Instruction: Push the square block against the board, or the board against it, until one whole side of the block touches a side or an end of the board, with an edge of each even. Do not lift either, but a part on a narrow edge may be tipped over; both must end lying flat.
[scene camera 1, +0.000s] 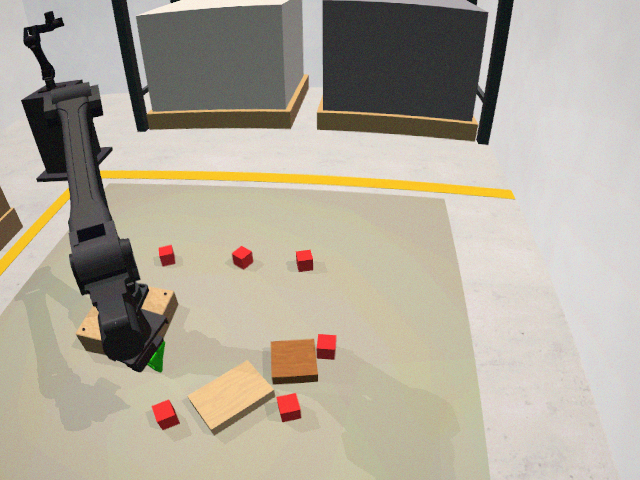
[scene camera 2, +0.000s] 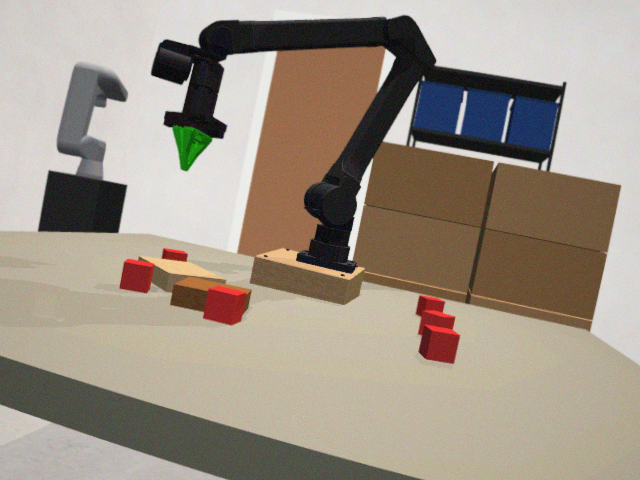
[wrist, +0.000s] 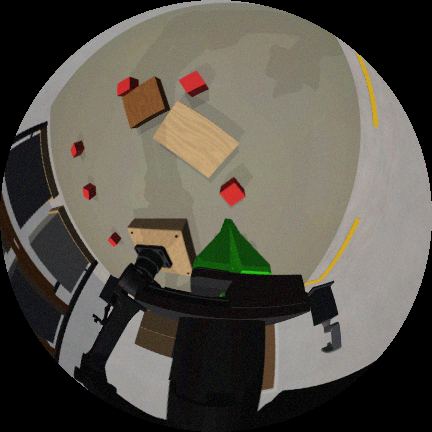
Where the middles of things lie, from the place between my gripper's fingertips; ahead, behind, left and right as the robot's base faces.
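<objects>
The board (scene camera 1: 227, 399) is 180 mm below my hand, 90 mm ahead of it and 60 mm to the left of it. There is also the square block (scene camera 1: 293, 361), which I find 160 mm to the left of my hand, 210 mm ahead of it and 180 mm below it.
</objects>
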